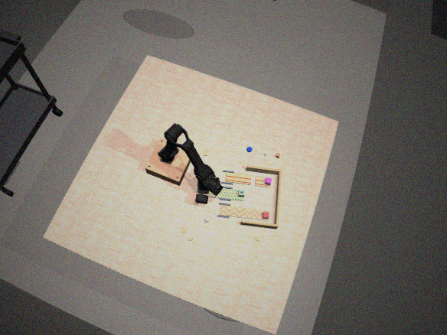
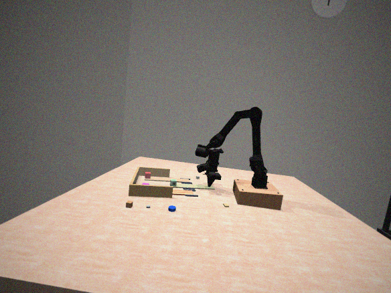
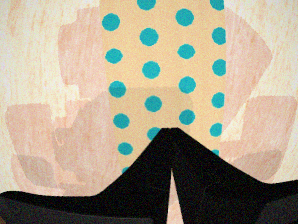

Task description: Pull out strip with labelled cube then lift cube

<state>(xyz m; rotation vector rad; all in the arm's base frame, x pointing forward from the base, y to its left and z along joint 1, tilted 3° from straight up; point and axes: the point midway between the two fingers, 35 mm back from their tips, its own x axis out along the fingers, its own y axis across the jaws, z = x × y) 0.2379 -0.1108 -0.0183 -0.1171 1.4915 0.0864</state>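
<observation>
Right now the labelled cube is 20 cm ahead of my gripper tip, 4 cm to the left of it and 2 cm above it. From my gripper tip the other things lie so: blue disc 18 cm ahead, 31 cm to the left; then small white cube 6 cm ahead, 15 cm to the right; then zigzag strip 24 cm ahead, 6 cm to the right.
</observation>
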